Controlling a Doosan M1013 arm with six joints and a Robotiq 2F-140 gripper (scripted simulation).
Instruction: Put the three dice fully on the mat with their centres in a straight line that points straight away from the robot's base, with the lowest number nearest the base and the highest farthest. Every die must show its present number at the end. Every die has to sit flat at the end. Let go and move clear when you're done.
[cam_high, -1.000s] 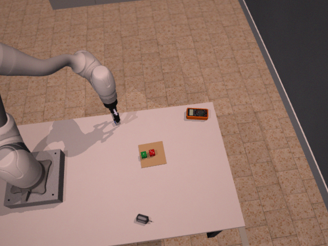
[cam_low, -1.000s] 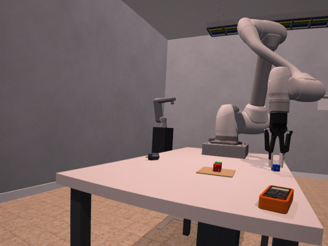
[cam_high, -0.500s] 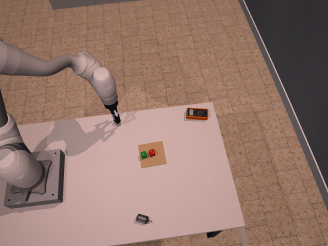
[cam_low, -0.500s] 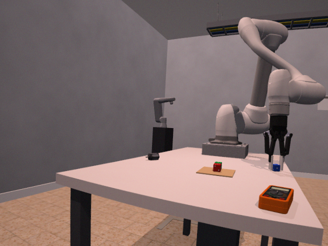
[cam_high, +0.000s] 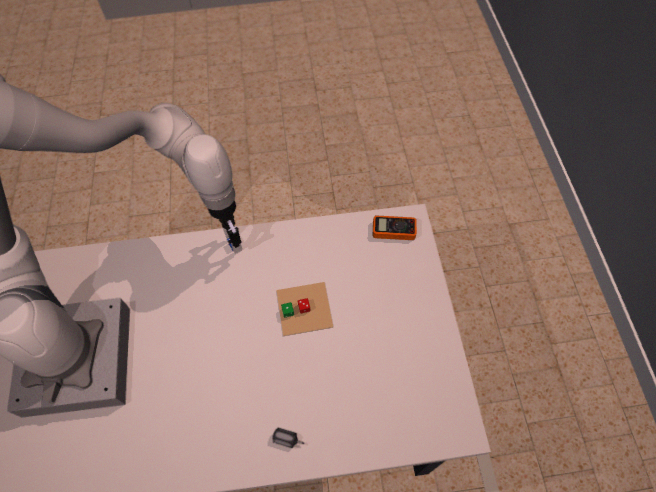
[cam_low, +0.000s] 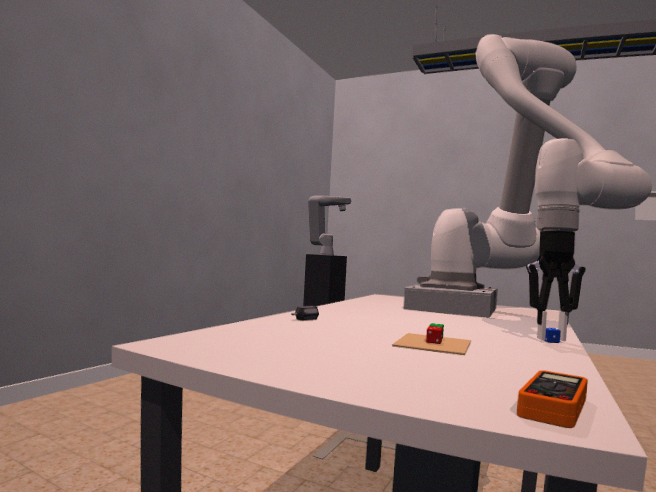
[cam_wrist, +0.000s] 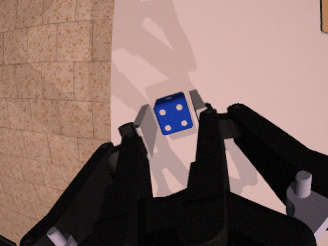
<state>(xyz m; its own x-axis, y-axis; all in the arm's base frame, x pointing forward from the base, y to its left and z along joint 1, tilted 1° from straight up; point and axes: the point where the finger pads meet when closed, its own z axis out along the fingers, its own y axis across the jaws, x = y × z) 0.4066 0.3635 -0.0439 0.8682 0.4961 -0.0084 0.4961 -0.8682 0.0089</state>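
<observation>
Now: the blue die 20 mm below my hand. The rest, counted from my hand: red die: 210 mm ahead, 210 mm to the right, 20 mm below; green die: 170 mm ahead, 220 mm to the right, 20 mm below; tan mat: 210 mm ahead, 210 mm to the right, 30 mm below.
</observation>
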